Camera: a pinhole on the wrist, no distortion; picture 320 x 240 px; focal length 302.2 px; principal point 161.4 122.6 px. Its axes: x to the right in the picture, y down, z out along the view. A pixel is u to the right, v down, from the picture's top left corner.
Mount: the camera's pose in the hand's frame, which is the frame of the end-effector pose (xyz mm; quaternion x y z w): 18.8 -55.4 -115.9 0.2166 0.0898 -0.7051 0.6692
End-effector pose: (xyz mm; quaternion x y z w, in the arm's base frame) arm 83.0 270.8 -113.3 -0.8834 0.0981 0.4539 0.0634
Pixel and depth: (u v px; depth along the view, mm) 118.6 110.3 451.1
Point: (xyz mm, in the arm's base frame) -165.8 521.5 -221.8
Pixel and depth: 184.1 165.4 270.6
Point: 33.6 479.4 -185.0
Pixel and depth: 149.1 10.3 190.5
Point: 26.3 408.1 -66.8
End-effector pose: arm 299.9 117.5 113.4 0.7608 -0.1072 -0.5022 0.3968
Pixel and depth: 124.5 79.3 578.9
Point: -186.3 155.4 -7.1
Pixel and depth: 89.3 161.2 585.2
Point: -154.0 8.1 -90.4
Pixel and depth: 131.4 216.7 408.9
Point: 42.2 69.6 -127.3
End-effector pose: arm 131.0 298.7 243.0 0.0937 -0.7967 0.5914 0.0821
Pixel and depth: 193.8 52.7 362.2
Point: 312.1 70.5 377.7
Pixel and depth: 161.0 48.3 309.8
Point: 281.7 113.1 337.6
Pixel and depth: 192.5 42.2 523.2
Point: 410.0 -69.0 390.8
